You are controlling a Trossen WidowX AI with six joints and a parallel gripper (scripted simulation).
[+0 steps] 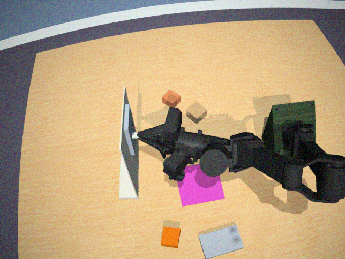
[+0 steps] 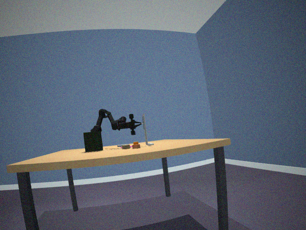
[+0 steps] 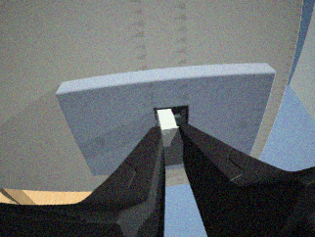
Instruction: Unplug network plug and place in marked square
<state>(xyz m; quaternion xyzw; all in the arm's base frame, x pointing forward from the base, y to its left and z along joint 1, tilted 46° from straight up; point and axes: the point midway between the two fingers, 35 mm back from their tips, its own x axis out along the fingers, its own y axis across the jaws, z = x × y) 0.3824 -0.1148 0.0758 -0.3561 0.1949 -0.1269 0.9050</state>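
The magenta marked square lies 14 cm behind my gripper tip, 7 cm to the left of it and 20 cm below it. The rest, counted from my gripper tip: grey panel (3 cm ahead, 1 cm to the right, 7 cm below); then network plug (right at my gripper tip); then orange block (2 cm behind, 21 cm to the left, 18 cm below).
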